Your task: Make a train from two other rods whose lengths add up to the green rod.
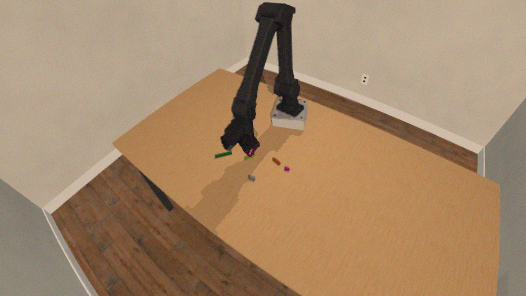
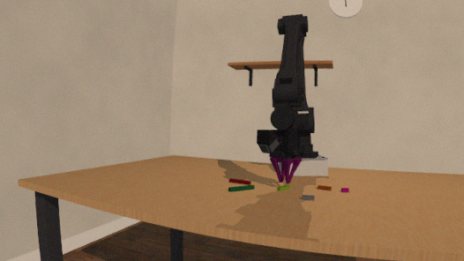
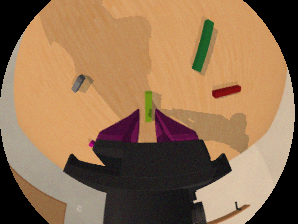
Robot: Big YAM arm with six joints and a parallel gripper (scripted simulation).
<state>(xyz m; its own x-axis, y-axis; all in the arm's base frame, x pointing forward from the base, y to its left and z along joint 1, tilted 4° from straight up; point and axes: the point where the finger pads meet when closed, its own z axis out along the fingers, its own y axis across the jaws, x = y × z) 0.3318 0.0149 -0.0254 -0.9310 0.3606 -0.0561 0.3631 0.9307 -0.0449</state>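
Right now my hand is 2 cm above the lime rod. Round my hand: green rod 6 cm ahead, 11 cm to the right, 2 cm below; then orange rod 5 cm behind, 11 cm to the left, 2 cm below; then grey rod 8 cm ahead, 8 cm to the left, 2 cm below.
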